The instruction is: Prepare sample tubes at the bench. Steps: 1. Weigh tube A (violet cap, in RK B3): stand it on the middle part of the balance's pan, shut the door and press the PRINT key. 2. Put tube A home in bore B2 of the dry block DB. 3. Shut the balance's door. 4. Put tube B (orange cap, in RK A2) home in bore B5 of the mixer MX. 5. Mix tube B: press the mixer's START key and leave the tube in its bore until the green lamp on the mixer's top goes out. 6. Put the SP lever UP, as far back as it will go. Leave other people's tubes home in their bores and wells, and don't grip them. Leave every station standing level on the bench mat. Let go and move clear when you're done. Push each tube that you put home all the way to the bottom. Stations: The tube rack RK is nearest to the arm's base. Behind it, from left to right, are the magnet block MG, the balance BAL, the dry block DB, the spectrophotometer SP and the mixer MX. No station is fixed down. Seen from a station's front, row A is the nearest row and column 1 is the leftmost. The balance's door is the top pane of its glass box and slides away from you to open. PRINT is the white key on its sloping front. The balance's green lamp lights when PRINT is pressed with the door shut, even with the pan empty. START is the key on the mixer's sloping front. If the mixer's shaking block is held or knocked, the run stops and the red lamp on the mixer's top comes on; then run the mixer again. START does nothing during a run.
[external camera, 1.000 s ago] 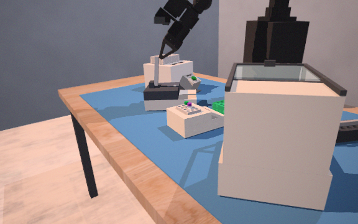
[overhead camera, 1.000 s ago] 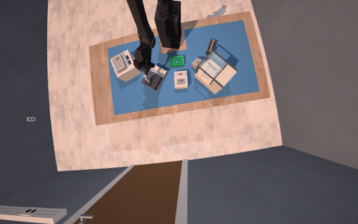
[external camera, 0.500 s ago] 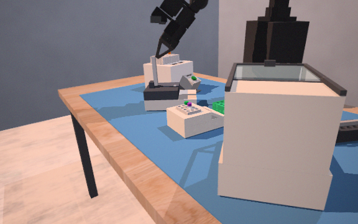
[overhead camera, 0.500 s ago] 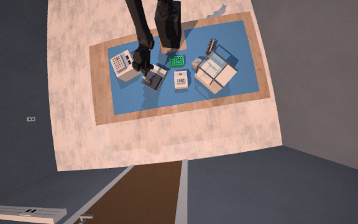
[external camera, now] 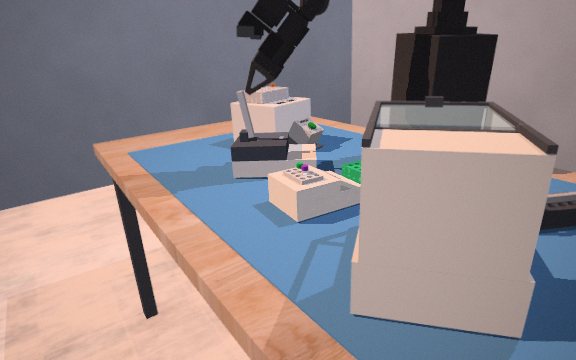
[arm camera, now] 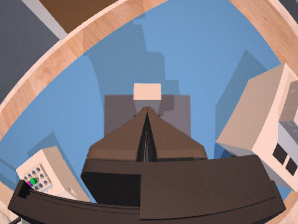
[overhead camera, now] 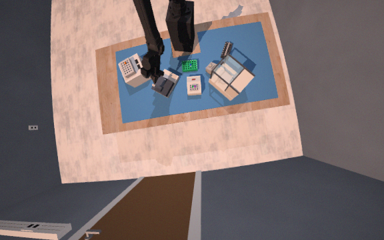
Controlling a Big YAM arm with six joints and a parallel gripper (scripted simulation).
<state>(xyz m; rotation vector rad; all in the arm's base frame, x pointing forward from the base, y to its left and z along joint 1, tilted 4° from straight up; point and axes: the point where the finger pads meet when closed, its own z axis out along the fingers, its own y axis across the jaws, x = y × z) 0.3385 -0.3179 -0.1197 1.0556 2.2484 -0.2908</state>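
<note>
Right now the spectrophotometer lever is 1 cm ahead of my hand, 1 cm to the right of it and 6 cm below it. From my hand the other things lie so: mixer's shaking block: 22 cm behind, 18 cm to the right, 5 cm below; then orange-capped tube: 25 cm behind, 18 cm to the right, 4 cm below; then mixer's start key: 24 cm behind, 1 cm to the right, 13 cm below.
</note>
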